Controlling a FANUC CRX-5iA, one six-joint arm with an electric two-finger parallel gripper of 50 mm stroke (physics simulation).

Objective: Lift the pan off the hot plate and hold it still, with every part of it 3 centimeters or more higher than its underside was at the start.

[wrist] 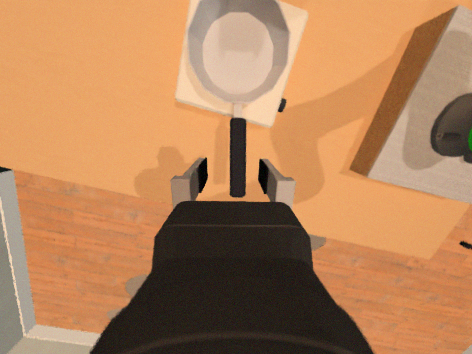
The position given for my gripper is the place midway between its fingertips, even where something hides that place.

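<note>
A grey pan (pixel 238 59) is there in what I see, and so is my own gripper (pixel 233 169).
</note>
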